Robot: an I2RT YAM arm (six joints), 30 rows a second.
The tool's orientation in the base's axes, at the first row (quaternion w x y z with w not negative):
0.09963, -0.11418, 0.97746, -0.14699
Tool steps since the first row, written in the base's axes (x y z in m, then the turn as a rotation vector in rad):
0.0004, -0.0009, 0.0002, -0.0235, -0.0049, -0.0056
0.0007, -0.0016, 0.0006, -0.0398, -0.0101, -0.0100
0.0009, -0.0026, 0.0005, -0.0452, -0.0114, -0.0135
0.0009, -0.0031, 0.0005, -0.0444, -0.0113, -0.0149
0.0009, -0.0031, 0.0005, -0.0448, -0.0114, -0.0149
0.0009, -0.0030, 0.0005, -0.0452, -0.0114, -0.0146
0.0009, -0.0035, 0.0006, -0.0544, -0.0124, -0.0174
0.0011, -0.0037, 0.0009, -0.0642, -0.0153, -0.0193
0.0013, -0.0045, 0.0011, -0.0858, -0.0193, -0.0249
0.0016, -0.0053, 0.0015, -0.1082, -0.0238, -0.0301
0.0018, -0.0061, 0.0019, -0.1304, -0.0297, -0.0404
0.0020, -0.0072, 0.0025, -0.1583, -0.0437, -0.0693
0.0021, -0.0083, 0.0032, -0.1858, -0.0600, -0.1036
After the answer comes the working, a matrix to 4 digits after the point.
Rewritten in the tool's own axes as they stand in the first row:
-0.0002, -0.0010, 0.0001, 0.0246, 0.0017, 0.0012
-0.0004, -0.0018, 0.0000, 0.0421, 0.0014, 0.0030
-0.0003, -0.0027, 0.0004, 0.0482, 0.0023, 0.0053
-0.0002, -0.0032, 0.0006, 0.0476, 0.0027, 0.0068
-0.0002, -0.0032, 0.0006, 0.0480, 0.0027, 0.0067
-0.0002, -0.0031, 0.0005, 0.0484, 0.0027, 0.0064
-0.0001, -0.0036, 0.0006, 0.0578, 0.0044, 0.0072
-0.0003, -0.0039, 0.0004, 0.0682, 0.0042, 0.0075
-0.0003, -0.0048, 0.0005, 0.0907, 0.0064, 0.0088
-0.0004, -0.0057, 0.0004, 0.1141, 0.0082, 0.0098
-0.0005, -0.0066, 0.0002, 0.1384, 0.0102, 0.0159
-0.0005, -0.0079, 0.0000, 0.1732, 0.0115, 0.0403
-0.0004, -0.0091, -0.0003, 0.2091, 0.0123, 0.0705

The tool's axes in the first row as the columns of a matrix, in the base's axes (rounded; the answer above uses it unrounded):
-0.9541, -0.1939, 0.2283
-0.2525, 0.9307, -0.2646
-0.1612, -0.3101, -0.9369

